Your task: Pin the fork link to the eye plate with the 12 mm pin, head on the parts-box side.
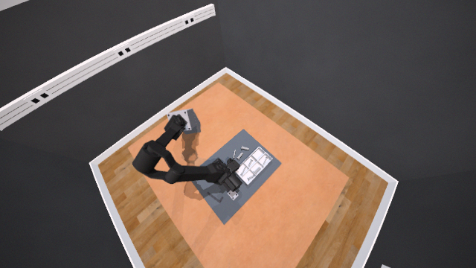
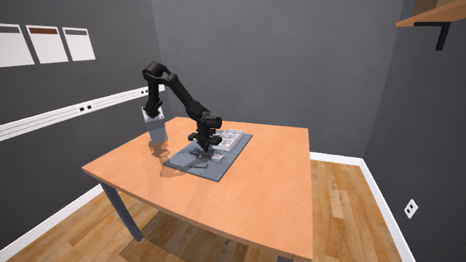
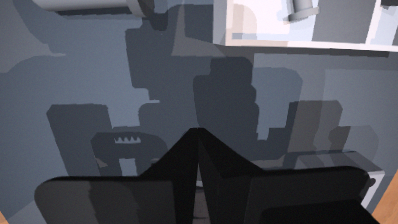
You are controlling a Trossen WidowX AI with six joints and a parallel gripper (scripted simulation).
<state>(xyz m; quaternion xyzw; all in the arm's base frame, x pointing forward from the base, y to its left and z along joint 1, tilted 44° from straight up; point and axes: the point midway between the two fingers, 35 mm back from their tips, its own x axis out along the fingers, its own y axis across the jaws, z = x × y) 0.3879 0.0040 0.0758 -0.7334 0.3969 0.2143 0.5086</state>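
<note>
The dark flat bar is 4 cm to the right of my hand, 3 cm below it and 1 cm ahead of it. Also, from my hand: dark fork link (4 cm to the right, 3 cm below, 3 cm behind); grey mat (6 cm to the left, 4 cm below, 1 cm ahead); thick headed pin (8 cm to the left, 4 cm behind, 3 cm below).
</note>
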